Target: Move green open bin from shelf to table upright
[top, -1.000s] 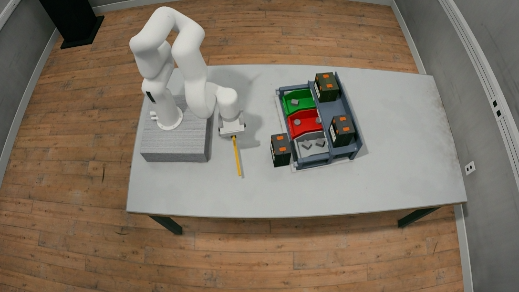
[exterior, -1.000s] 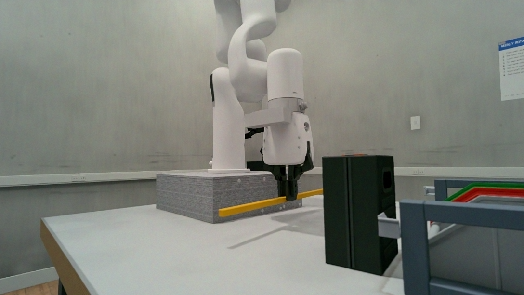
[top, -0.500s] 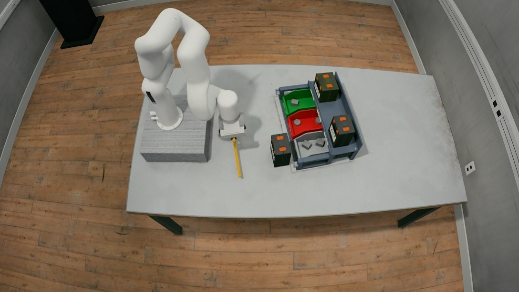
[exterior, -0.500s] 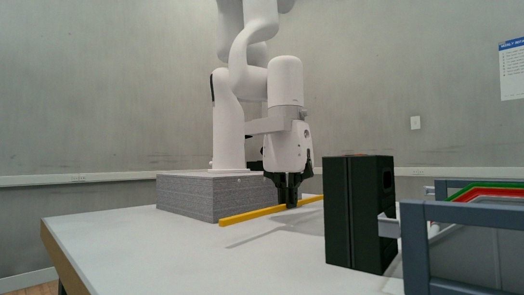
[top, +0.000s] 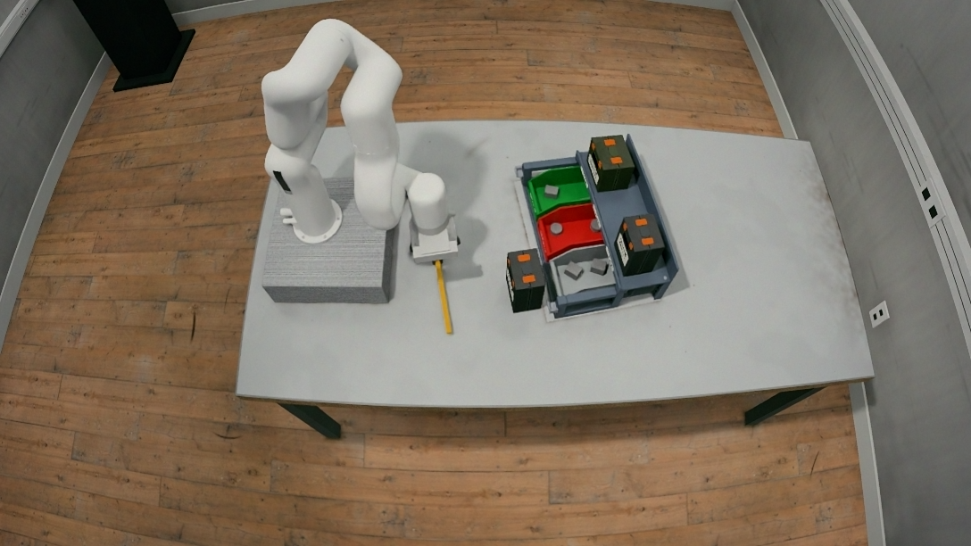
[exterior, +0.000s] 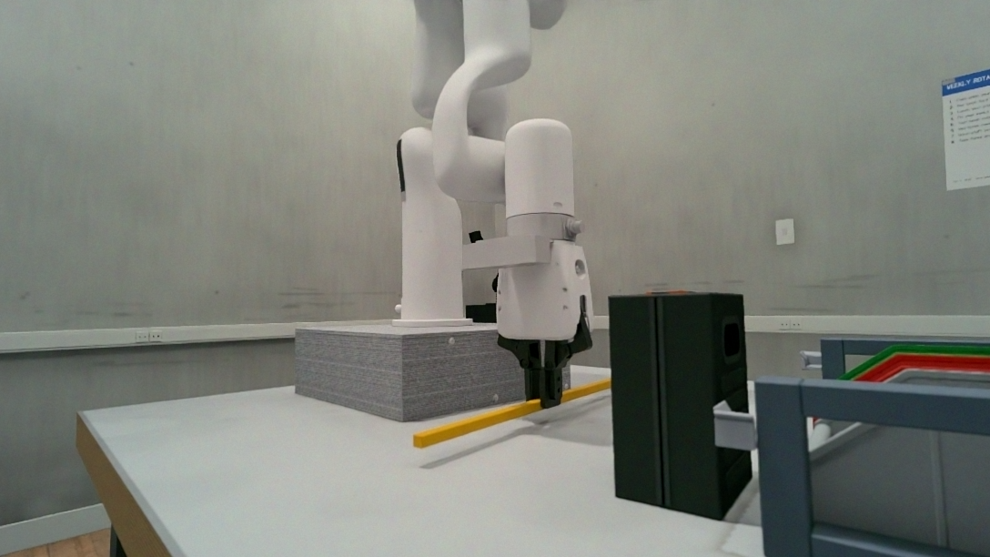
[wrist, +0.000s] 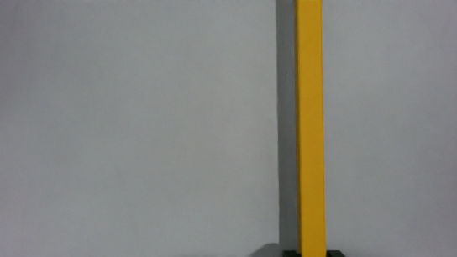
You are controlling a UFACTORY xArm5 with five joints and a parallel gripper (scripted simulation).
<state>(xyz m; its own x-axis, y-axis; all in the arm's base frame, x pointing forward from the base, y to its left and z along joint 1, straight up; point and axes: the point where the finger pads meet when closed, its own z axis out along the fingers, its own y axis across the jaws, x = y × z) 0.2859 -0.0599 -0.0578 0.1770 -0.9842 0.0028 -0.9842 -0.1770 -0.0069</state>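
Right now my hand is 310 mm short of the green open bin, 170 mm to the right of it and 10 mm below it. The rest, counted from my hand: black case 200 mm ahead, 80 mm to the right, 30 mm above; then yellow bar 20 mm below; then red bin 330 mm ahead, 60 mm to the left, 10 mm above.
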